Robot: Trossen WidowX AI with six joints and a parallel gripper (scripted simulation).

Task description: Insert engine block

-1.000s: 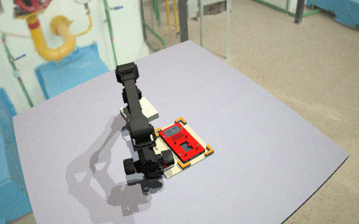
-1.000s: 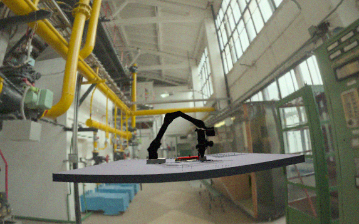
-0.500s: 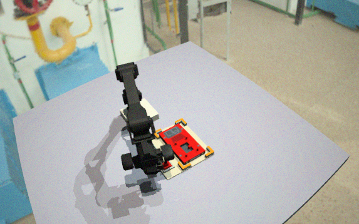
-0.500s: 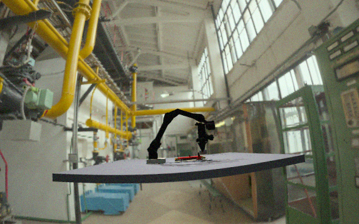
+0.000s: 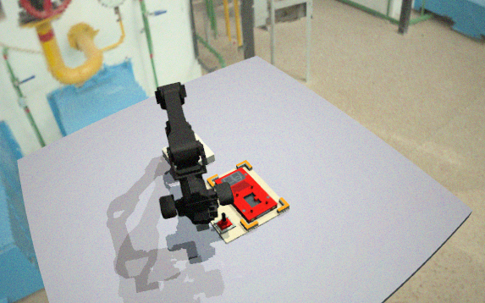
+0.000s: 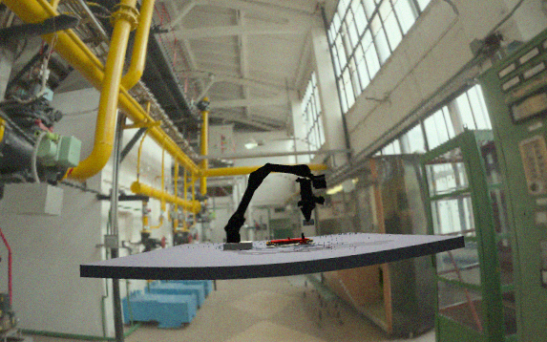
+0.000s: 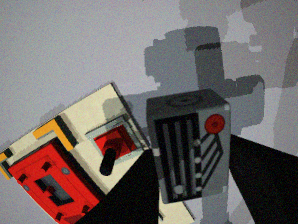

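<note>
Now: gripper tip 3 cm past the black peg, 8 cm to the right of it and 8 cm above it. Also, from my gripper tip: engine block (1 cm below).
</note>
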